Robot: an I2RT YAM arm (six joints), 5 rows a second.
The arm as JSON. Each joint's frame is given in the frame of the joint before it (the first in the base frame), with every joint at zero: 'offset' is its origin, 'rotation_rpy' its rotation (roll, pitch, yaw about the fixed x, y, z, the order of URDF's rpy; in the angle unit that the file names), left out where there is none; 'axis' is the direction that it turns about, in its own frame. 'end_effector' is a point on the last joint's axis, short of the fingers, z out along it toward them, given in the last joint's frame.
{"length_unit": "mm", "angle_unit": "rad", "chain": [
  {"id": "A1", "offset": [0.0, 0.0, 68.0], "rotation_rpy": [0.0, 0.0, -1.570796], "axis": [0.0, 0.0, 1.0]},
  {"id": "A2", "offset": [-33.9, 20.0, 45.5], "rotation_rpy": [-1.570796, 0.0, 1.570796], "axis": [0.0, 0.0, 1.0]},
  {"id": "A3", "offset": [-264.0, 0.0, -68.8], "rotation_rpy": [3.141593, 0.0, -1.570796], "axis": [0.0, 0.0, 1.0]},
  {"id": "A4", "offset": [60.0, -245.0, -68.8], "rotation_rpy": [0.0, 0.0, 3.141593], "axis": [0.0, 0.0, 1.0]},
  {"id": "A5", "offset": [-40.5, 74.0, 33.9], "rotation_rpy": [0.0, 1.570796, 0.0], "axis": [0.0, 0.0, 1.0]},
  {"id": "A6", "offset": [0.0, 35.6, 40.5], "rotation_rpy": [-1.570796, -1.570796, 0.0], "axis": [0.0, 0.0, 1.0]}
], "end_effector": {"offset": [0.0, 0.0, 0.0]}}
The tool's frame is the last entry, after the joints.
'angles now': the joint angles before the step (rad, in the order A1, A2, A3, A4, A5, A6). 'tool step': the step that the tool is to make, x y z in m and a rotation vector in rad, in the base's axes. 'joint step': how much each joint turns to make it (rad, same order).
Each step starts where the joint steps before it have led.
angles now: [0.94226 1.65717 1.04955 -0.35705 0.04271 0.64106]
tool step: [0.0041 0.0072 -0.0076 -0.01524 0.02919 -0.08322]
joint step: [0.00645 0.04971 0.03219 -0.01705 0.03756 0.08291]
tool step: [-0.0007 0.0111 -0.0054 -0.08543 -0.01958 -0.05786]
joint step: [0.02961 0.05668 0.05783 -0.06569 0.10055 0.04208]
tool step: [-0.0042 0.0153 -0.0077 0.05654 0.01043 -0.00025]
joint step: [0.03092 0.03941 0.00825 0.06476 -0.01869 0.04748]
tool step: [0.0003 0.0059 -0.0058 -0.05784 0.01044 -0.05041]
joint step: [0.01239 0.04374 0.04445 -0.06376 0.04949 0.04507]
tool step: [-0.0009 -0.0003 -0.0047 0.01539 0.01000 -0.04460]
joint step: [0.00228 0.00569 -0.01254 0.01540 0.00677 0.05041]
